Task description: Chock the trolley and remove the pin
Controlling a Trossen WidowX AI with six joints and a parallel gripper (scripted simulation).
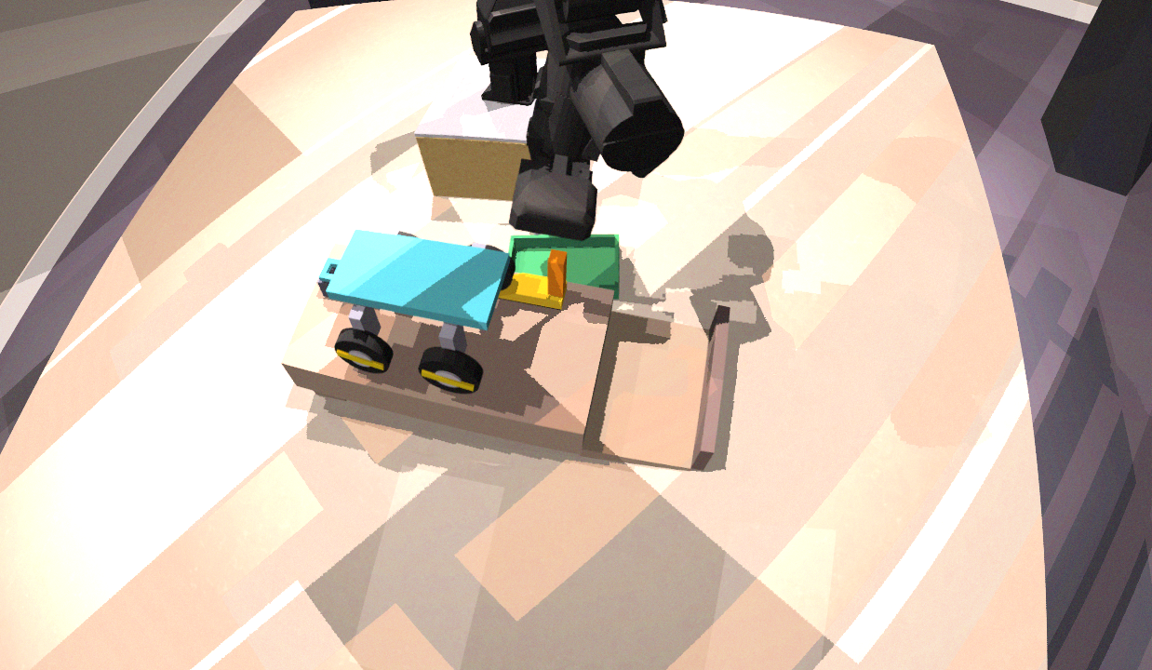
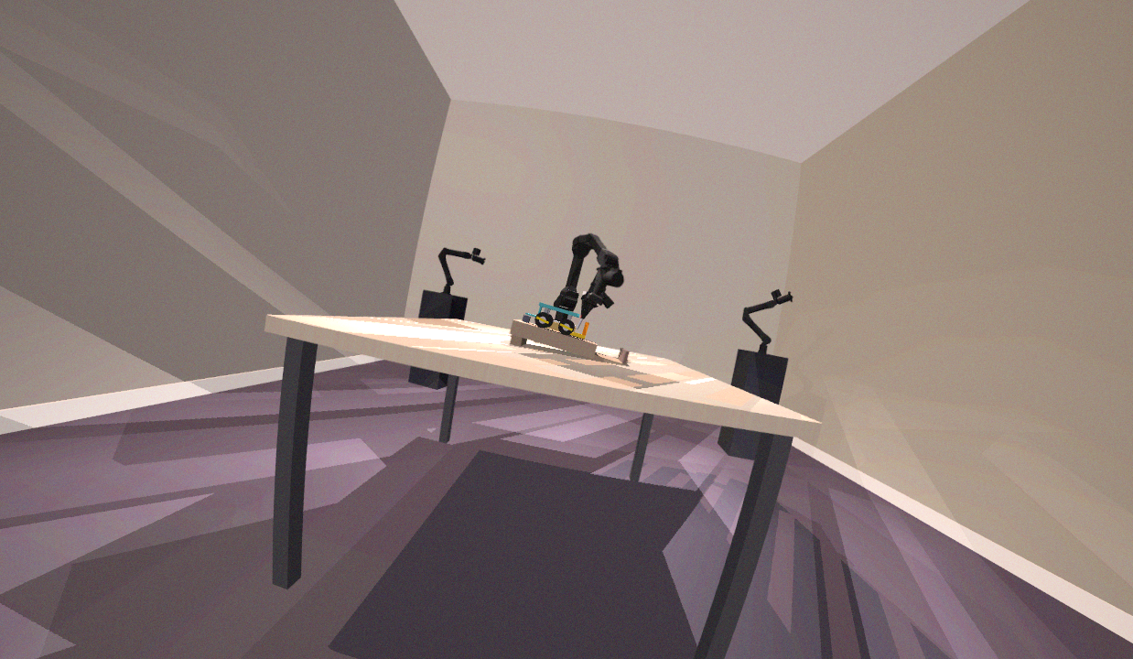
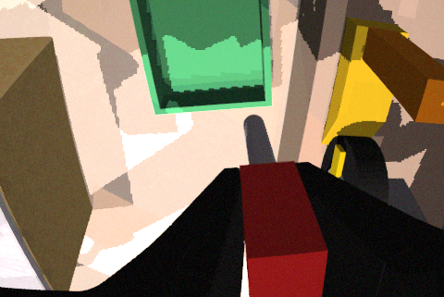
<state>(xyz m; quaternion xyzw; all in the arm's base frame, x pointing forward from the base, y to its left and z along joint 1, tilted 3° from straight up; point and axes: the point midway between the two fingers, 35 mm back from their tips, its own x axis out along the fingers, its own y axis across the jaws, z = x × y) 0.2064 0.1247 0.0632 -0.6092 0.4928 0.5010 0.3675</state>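
Now: the red-headed stop pin right at my gripper tip. The rest, counted from my gripper tip: yellow chock 5 cm ahead, 5 cm below; green tray 2 cm behind, 14 cm below; trolley 11 cm ahead, 8 cm to the right, 2 cm below.
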